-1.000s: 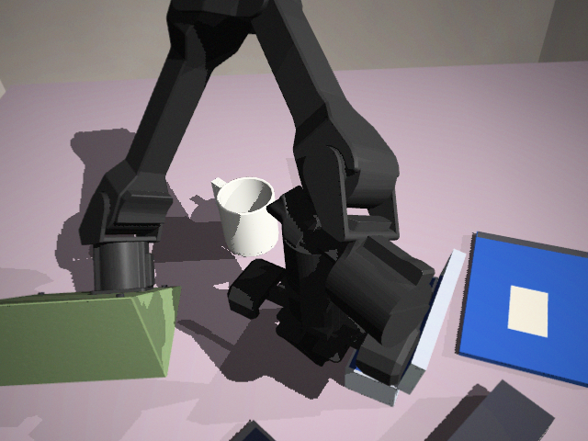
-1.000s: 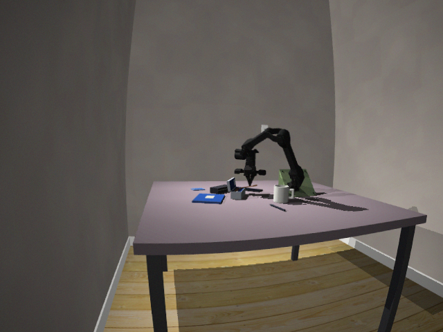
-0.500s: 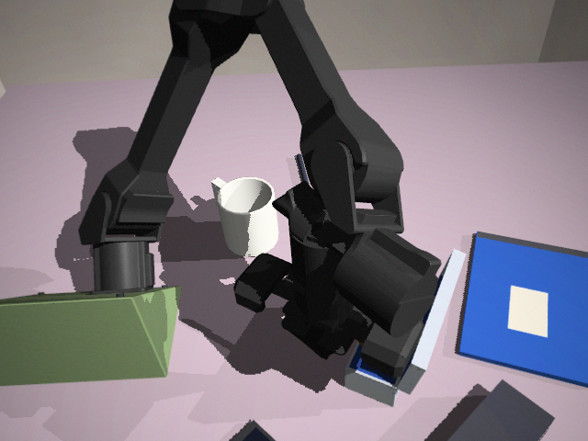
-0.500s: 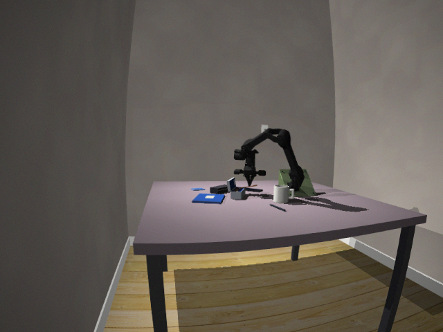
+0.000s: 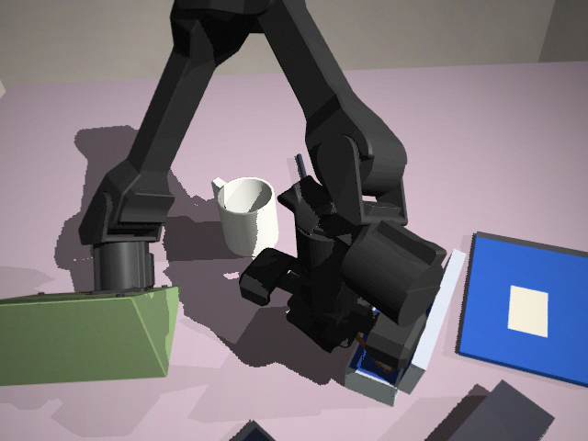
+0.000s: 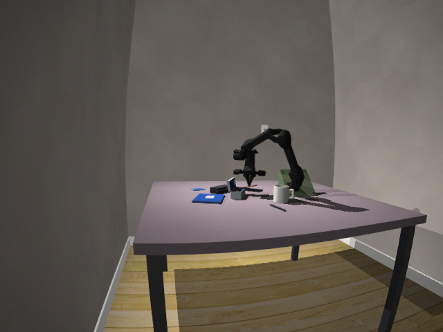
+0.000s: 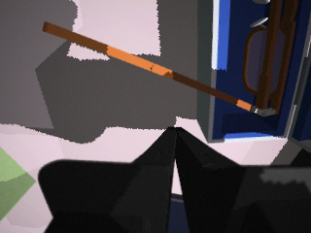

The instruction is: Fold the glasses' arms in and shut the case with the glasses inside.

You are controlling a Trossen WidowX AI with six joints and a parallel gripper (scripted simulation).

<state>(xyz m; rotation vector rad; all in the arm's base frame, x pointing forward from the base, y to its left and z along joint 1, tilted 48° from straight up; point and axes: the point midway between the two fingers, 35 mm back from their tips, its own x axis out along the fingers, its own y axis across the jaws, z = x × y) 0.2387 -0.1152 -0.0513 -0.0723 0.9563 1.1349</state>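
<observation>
My hand is 100 mm short of the glasses case, 40 mm above it and 20 mm to the right of it. Also, from my hand: dark grey box: 130 mm to the right, 130 mm ahead, 60 mm below; white mug: 240 mm to the left, 80 mm behind, 40 mm below; glasses case lid: 120 mm ahead, 10 mm to the left, 10 mm below.
</observation>
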